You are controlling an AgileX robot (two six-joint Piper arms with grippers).
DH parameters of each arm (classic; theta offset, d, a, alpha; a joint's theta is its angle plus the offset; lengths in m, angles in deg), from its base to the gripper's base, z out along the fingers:
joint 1: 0 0.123 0 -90
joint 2: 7.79 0 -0.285 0
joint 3: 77.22 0 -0.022 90
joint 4: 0 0.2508 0 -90
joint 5: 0 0 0.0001 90
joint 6: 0 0.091 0 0
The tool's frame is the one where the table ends.
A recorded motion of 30 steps. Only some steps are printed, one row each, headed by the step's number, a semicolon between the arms.
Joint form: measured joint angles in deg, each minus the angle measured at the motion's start. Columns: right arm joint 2, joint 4, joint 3, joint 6, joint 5, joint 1; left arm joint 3, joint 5, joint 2, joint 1, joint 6, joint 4.
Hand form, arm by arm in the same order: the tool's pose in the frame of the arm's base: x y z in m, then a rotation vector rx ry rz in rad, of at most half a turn. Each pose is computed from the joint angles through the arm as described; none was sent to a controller.
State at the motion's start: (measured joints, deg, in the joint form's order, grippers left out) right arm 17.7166 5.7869 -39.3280 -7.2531 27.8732 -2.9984; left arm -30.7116 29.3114 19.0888 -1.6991 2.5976 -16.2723
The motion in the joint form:
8: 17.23 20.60 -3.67 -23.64 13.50 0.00; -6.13 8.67 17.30 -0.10 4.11 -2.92
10: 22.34 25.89 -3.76 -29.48 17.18 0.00; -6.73 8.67 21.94 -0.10 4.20 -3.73
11: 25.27 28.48 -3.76 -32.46 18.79 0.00; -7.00 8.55 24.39 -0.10 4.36 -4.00
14: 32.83 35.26 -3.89 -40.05 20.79 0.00; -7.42 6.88 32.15 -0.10 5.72 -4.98
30: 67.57 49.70 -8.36 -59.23 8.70 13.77; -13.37 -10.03 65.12 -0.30 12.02 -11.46
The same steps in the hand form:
8: 0.1099 0.0210 0.3573 -0.3180 1.9680 0.1484; 0.1189 -0.0222 0.3214 -0.0039 2.1155 -0.3237
10: 0.1269 0.0273 0.3457 -0.4057 2.0612 0.2371; 0.1348 -0.0234 0.3147 -0.0200 2.1837 -0.3402
11: 0.1364 0.0302 0.3390 -0.4489 2.1049 0.2859; 0.1431 -0.0239 0.3105 -0.0260 2.2187 -0.3443
14: 0.1619 0.0365 0.3233 -0.5313 2.1714 0.4051; 0.1696 -0.0248 0.2937 -0.0372 2.3144 -0.3461
30: 0.2700 0.0969 0.2257 -0.7837 2.3309 0.6003; 0.2819 -0.0239 0.2102 -0.1469 2.4882 -0.2931

